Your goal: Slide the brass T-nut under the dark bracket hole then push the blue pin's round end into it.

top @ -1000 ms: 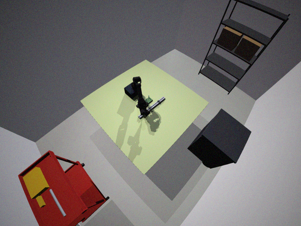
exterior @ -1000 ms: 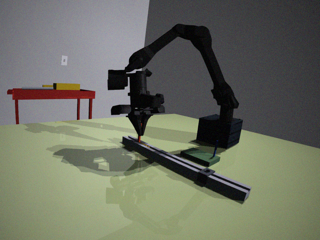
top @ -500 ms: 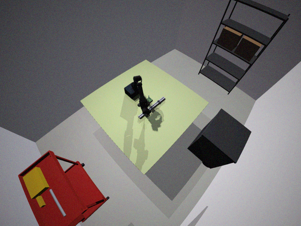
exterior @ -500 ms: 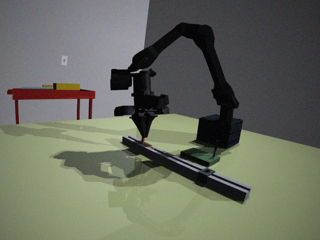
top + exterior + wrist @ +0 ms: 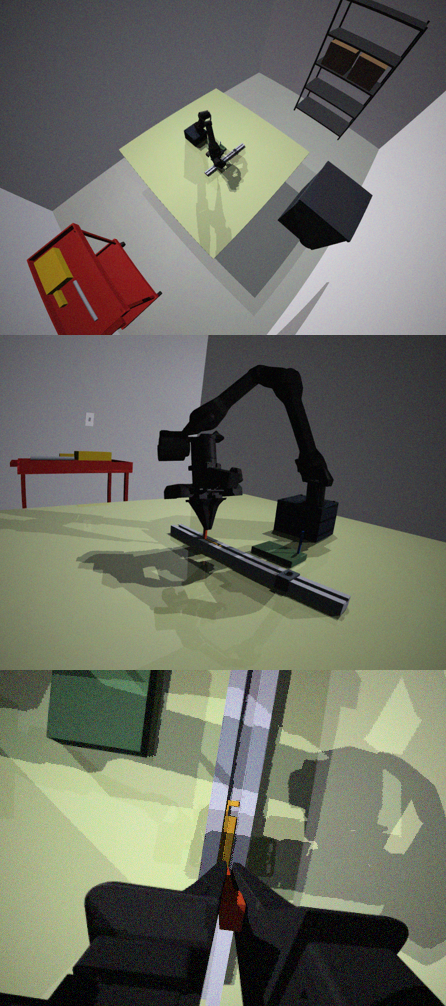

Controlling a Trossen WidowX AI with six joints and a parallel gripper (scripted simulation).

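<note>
Right now my gripper tip is 18 cm to the right of the blue pin, 10 cm past it and 2 cm above it. From my gripper tip the other things lie so: green tray 16 cm to the left, 10 cm behind, 4 cm below; then brass T-nut 2 cm to the left.
</note>
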